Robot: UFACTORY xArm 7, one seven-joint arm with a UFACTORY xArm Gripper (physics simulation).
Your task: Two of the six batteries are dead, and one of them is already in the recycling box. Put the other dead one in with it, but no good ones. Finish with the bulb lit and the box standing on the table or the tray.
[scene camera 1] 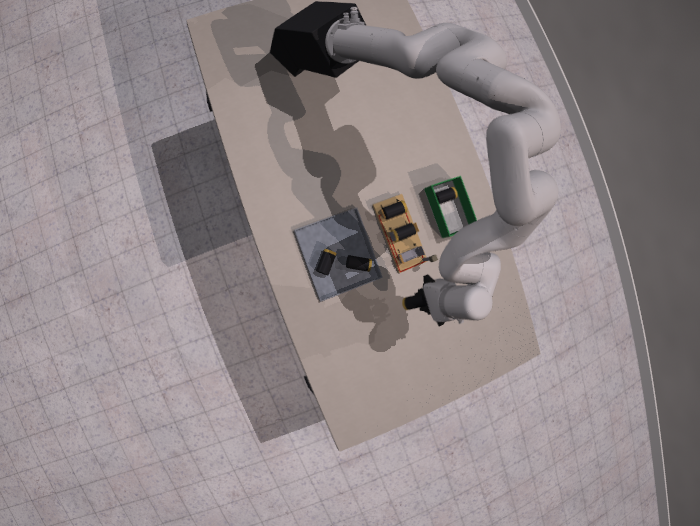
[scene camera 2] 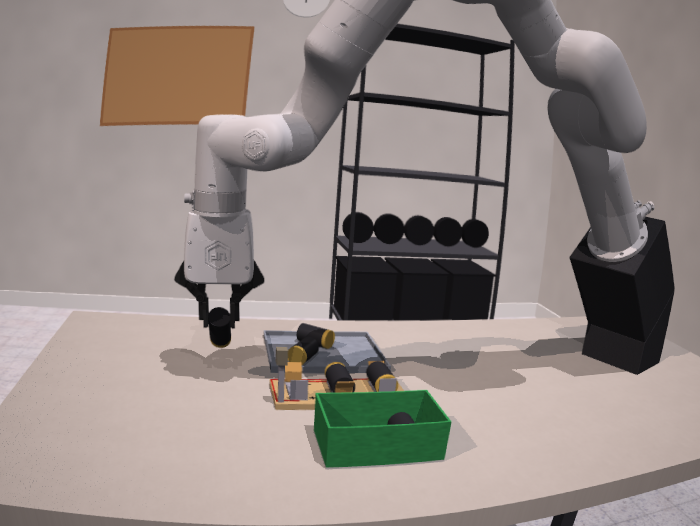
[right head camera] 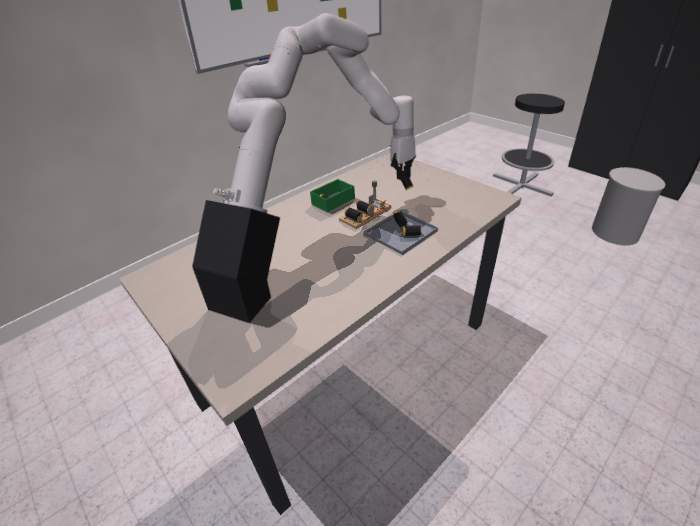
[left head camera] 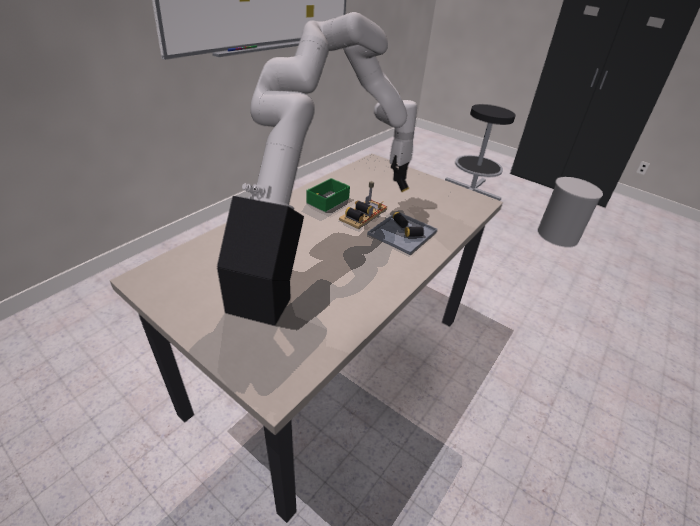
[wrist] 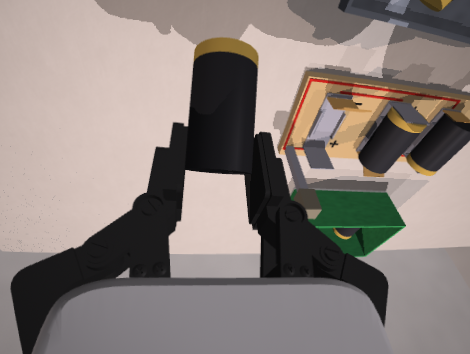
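Seen in the pictures: gripper, between the fingertips: [scene camera 1: 421, 299] [scene camera 2: 219, 324] [right head camera: 403, 178] [left head camera: 399, 180] [wrist: 218, 146]; arm's base, origin of its link: [scene camera 1: 346, 40] [scene camera 2: 618, 238] [right head camera: 244, 208] [left head camera: 270, 206].
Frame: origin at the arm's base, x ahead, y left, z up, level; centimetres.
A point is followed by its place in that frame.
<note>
My gripper [scene camera 2: 219, 321] @(y 5.8, x 68.1, z -15.9 cm) [wrist: 218, 146] @(y 5.8, x 68.1, z -15.9 cm) is shut on a black battery [scene camera 2: 220, 334] @(y 6.1, x 67.9, z -17.3 cm) [wrist: 222, 100] @(y 3.0, x 68.6, z -15.9 cm) [scene camera 1: 414, 302] @(y 3.4, x 68.1, z -15.3 cm), held tilted above the table beside the holder board, its gold end away from the fingers. The holder board [scene camera 1: 405, 246] @(y 8.1, x 53.9, z -24.8 cm) [wrist: 345, 135] @(y 9.5, x 53.5, z -24.8 cm) has two batteries [scene camera 1: 393, 210] @(y 6.2, x 43.7, z -21.2 cm) [scene camera 1: 404, 231] @(y 7.7, x 49.9, z -21.2 cm) in slots; its third slot [scene camera 1: 411, 254] @(y 9.1, x 56.4, z -24.6 cm) [wrist: 327, 120] @(y 8.1, x 56.6, z -24.6 cm), nearest my gripper, is empty. The bulb [scene camera 2: 282, 355] @(y 13.2, x 58.6, z -17.3 cm) [wrist: 306, 200] @(y 11.7, x 59.2, z -17.5 cm) on its post looks unlit. The green recycling box [scene camera 2: 384, 443] @(y 29.1, x 46.7, z -22.2 cm) [scene camera 1: 468, 200] @(y 28.7, x 45.9, z -20.1 cm) stands on the table with one battery [scene camera 1: 446, 195] @(y 23.2, x 43.0, z -22.0 cm) inside. Two batteries [scene camera 1: 325, 261] @(y -14.9, x 52.1, z -22.1 cm) [scene camera 1: 358, 263] @(y -6.6, x 54.8, z -22.0 cm) lie on the tray [scene camera 1: 308, 226] @(y -16.3, x 42.0, z -25.4 cm).
The tray lies on the opposite side of the holder board from the green box. The arm's black base [scene camera 2: 622, 294] @(y 4.4, x -0.1, z -9.4 cm) stands at the far end of the table [scene camera 2: 141, 441] @(y 26.4, x 77.0, z -25.7 cm). A black shelf unit [scene camera 2: 507, 147] stands behind the table in scene camera 2.
</note>
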